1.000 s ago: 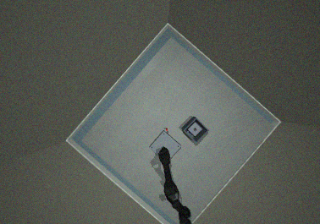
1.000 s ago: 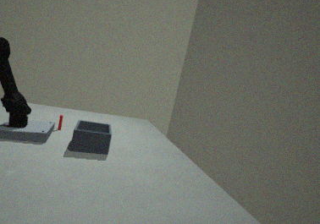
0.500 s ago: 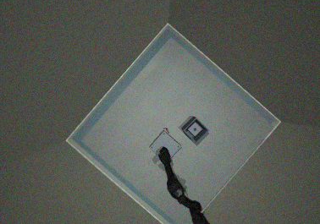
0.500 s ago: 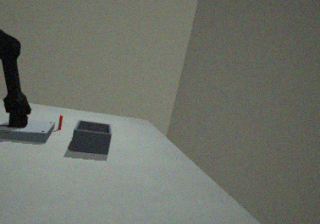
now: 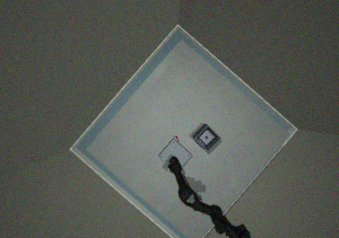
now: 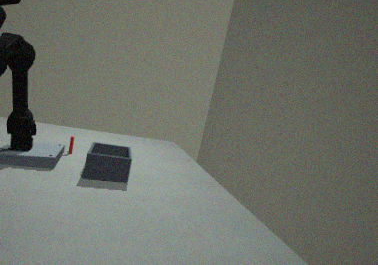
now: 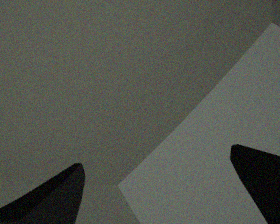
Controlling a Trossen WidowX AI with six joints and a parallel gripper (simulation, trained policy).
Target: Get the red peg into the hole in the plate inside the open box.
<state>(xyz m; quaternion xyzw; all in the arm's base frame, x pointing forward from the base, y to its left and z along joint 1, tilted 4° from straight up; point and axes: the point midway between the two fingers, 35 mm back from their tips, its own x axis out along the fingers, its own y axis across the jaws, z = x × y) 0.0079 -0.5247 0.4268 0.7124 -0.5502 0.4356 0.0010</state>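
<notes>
The red peg lies 190 mm ahead of my gripper tip, 630 mm to the left of it and 470 mm below it. Also, from my gripper tip: grey box 350 mm ahead, 440 mm to the left, 490 mm below.
</notes>
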